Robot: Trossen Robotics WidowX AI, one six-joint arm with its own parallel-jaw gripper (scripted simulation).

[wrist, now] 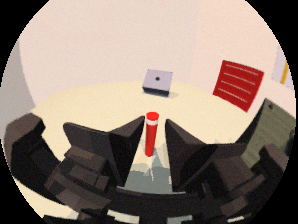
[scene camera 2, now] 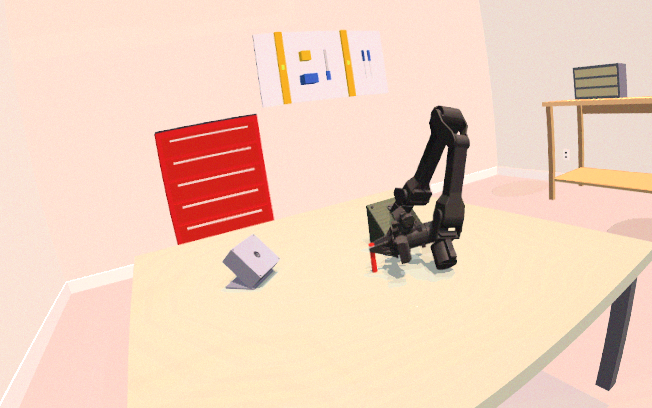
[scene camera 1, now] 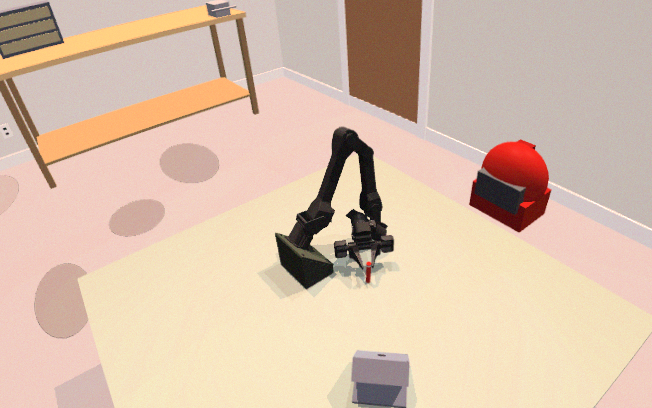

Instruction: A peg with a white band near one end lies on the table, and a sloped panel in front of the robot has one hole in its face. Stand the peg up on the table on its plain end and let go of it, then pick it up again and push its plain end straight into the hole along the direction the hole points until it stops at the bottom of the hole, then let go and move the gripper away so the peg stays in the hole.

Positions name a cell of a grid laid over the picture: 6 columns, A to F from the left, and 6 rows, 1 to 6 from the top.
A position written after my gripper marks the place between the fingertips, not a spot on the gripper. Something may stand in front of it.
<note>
In view: my gripper (scene camera 2: D4) and a grey sloped panel (scene camera 2: C4).
My gripper shows as well in the wrist view (wrist: D4) and in scene camera 1 (scene camera 1: D4).
</note>
